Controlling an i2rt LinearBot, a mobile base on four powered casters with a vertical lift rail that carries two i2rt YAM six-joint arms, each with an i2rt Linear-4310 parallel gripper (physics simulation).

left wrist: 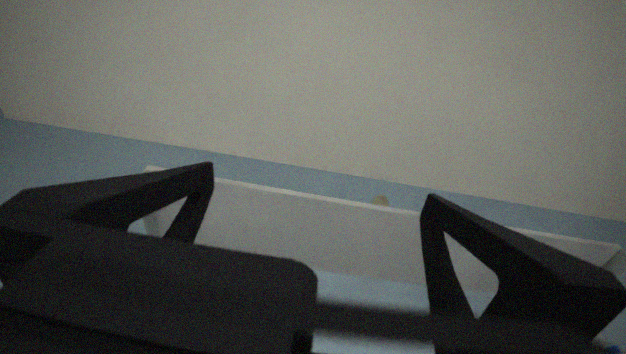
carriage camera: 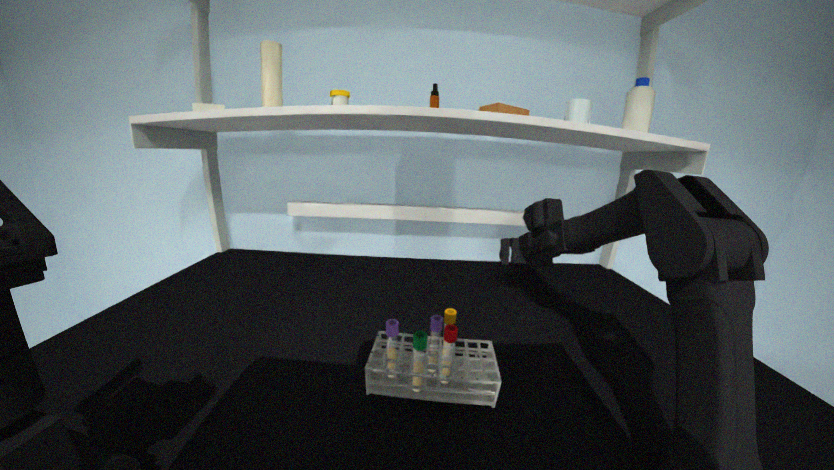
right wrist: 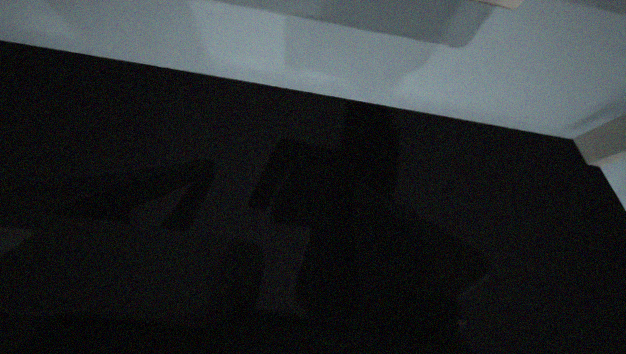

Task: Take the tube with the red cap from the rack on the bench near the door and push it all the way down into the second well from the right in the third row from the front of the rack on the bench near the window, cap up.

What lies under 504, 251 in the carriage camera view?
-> The right gripper.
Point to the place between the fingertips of the left gripper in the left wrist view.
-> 318, 190
